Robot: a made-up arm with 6 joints. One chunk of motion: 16 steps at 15 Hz.
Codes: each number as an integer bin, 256 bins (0 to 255) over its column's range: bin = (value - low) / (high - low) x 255, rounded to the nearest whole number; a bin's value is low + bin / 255 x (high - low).
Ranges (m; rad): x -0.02..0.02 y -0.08..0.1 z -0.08..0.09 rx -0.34..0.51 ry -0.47..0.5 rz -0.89..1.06
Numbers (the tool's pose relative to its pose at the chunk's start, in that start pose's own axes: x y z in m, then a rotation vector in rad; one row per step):
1: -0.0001 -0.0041 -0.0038 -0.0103 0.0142 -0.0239
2: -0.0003 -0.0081 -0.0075 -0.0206 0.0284 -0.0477
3: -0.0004 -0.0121 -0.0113 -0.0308 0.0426 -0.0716
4: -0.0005 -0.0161 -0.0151 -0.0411 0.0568 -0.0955
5: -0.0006 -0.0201 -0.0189 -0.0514 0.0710 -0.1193
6: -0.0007 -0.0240 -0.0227 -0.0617 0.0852 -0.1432
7: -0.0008 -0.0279 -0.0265 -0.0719 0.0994 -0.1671
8: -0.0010 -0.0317 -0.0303 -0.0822 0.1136 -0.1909
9: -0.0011 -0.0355 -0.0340 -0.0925 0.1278 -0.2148
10: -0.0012 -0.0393 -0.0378 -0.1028 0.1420 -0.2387
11: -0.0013 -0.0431 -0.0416 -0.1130 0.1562 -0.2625
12: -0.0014 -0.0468 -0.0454 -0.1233 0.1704 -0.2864
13: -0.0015 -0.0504 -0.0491 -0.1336 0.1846 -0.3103
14: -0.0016 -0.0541 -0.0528 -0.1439 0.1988 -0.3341
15: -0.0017 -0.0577 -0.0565 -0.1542 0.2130 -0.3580
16: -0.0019 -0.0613 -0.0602 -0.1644 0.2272 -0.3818
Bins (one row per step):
1: 127 108 114 99 127 113
2: 126 102 109 96 131 110
3: 125 96 103 93 135 107
4: 124 91 97 90 138 104
5: 124 85 92 87 142 101
6: 123 79 86 83 146 98
7: 122 74 80 80 150 95
8: 121 68 75 77 153 91
9: 120 63 69 74 157 88
10: 120 58 63 71 161 85
11: 119 52 58 68 165 82
12: 119 47 52 65 168 79
13: 118 42 46 62 172 76
14: 117 37 41 59 176 73
15: 117 32 35 56 180 70
16: 115 26 30 53 183 66

